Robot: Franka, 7 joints.
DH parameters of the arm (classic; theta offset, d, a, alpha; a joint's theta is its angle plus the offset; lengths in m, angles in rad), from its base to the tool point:
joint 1: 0 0.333 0 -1.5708
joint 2: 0 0 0 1.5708
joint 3: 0 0.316 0.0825 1.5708
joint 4: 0 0 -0.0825 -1.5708
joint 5: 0 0.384 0 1.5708
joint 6: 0 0 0.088 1.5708
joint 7: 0 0.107 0 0
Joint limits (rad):
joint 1: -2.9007..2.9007
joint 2: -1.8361..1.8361
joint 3: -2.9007..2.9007
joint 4: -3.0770..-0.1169
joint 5: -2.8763..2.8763
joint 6: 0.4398..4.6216
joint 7: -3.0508..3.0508
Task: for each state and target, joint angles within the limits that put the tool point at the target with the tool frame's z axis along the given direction. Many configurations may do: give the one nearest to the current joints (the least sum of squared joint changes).
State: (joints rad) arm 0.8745 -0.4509 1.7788 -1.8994 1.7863 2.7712 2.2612
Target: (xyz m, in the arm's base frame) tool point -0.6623 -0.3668 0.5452 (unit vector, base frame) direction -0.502 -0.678 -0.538
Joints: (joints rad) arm 1.1748 -0.7620 2.0739 -1.2368 1.5123 2.2962 2.2612
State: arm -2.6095 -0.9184 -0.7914 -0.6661 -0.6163 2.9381 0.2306
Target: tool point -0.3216 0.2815 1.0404 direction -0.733 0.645 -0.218
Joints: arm -1.8127 -0.2958 -1.4179 -0.6961 -0.7635 2.0278 0.2306
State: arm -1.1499 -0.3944 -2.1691 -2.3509 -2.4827 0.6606 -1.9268
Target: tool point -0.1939 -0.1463 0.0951 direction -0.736 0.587 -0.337
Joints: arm -0.5955 -1.1798 -2.0464 -2.9189 -2.1362 0.8395 -1.9268
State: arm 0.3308 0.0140 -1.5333 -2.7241 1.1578 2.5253 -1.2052
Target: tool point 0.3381 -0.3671 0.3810 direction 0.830 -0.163 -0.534
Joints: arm 0.4422 -0.2592 -1.1416 -2.3684 1.5700 2.8740 -1.2052
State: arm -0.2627 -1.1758 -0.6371 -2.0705 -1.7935 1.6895 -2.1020
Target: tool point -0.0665 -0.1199 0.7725 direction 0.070 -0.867 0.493
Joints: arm -0.1815 -1.7993 -0.2290 -2.5348 -1.9784 2.2386 -2.1020
